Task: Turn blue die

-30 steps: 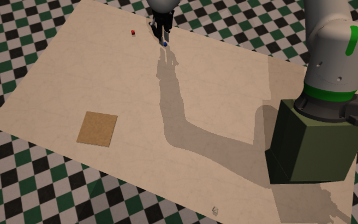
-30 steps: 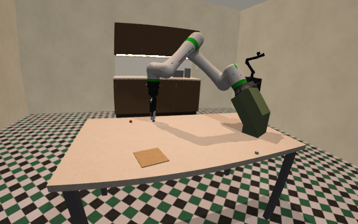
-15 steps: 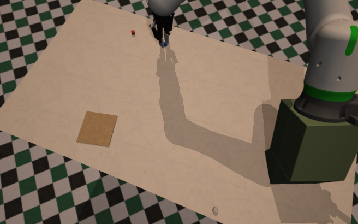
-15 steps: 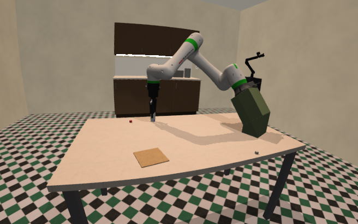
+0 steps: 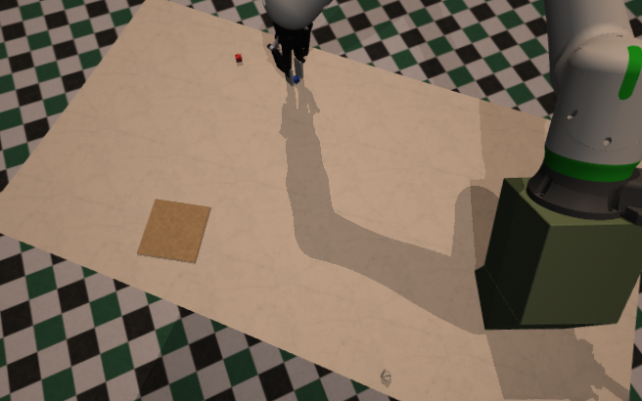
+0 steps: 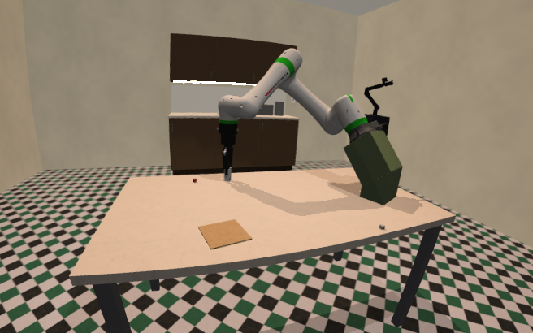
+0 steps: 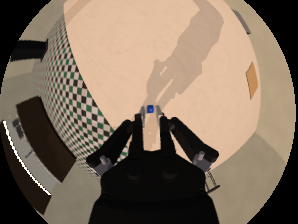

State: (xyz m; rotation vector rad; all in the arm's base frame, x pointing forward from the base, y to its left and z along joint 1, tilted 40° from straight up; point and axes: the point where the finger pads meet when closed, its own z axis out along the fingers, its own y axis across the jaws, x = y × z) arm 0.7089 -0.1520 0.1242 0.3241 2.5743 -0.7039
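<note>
Right now the blue die is 30 mm below my hand and 10 mm behind it. Also, from my hand: red die: 180 mm ahead, 30 mm below, 10 mm to the left; then brown mat: 520 mm to the left, 60 mm ahead, 30 mm below; then white die: 600 mm to the left, 530 mm behind, 30 mm below.
</note>
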